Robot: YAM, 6 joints.
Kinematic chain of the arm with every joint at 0, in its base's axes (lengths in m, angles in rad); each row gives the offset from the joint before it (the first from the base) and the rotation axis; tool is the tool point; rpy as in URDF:
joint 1: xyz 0 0 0.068 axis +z
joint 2: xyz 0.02 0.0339 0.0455 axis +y
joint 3: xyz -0.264 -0.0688 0 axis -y
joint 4: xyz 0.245 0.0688 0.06 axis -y
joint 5: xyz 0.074 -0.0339 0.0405 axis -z
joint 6: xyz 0.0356 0 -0.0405 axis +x
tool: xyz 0 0 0 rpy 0 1.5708 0
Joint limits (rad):
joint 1: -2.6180..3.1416
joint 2: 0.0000..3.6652
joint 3: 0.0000..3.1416
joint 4: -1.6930..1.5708
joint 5: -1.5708..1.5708
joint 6: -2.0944..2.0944
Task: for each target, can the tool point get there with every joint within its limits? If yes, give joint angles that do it. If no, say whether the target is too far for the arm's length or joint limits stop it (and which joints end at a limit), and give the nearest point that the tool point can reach.
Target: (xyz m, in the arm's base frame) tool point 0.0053 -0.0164 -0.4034
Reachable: no: joint limits stop it (at a limit: joint 2) | nearest point 0.0191 -0.0592 -0.3286 | short by 0.087 m
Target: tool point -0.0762 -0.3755 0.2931
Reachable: yes | joints -1.6889 1.6827 1.1673 0.3583 1.0801 -1.7754
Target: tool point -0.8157 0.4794 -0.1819
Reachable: no: too far | nearest point -0.5313 0.3122 -0.0767 | short by 0.346 m
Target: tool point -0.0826 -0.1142 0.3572
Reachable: yes | joints -2.1034 0.5926 0.5042 0.6617 0.3792 -0.6901
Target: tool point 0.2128 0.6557 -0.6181
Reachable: no: too far | nearest point 0.1429 0.4403 -0.3101 | short by 0.382 m
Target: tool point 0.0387 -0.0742 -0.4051
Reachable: no: joint limits stop it (at a limit: joint 2) | nearest point 0.0493 -0.0945 -0.3513 | short by 0.058 m
